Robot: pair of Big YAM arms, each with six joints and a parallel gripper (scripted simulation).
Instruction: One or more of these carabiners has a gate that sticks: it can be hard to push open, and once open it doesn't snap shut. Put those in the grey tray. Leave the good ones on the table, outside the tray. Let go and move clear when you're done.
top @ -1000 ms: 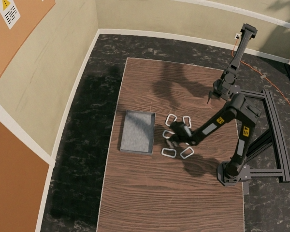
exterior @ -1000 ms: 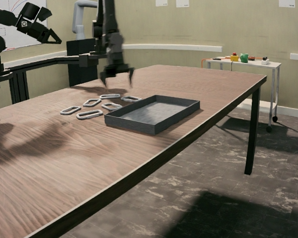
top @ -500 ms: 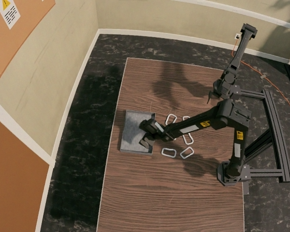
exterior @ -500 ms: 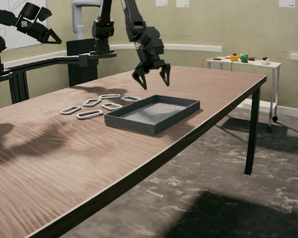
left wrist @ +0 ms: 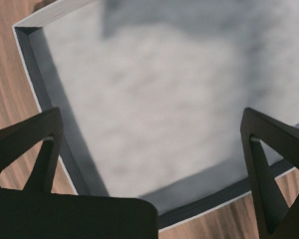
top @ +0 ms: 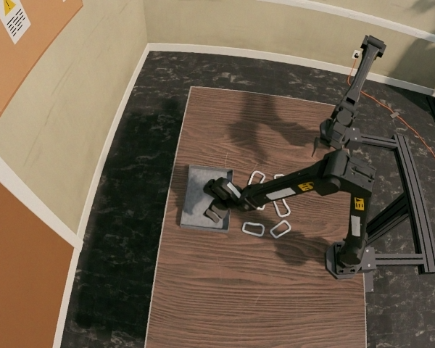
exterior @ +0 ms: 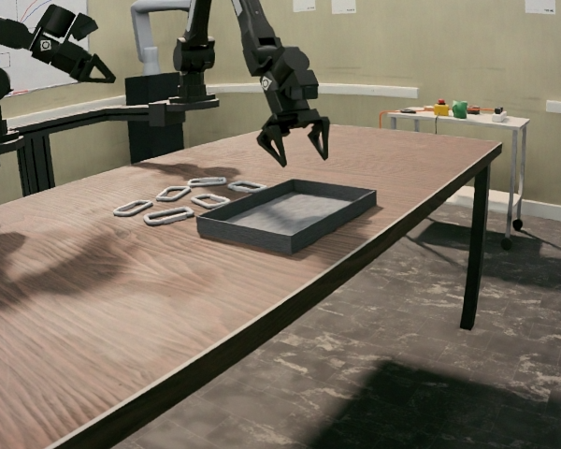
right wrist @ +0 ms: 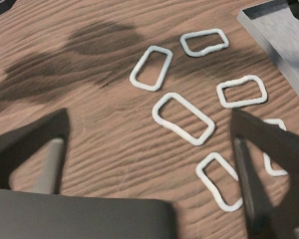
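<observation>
My left gripper is now 2 cm short of the grey tray, 7 cm to the left of it and 9 cm above it.
</observation>
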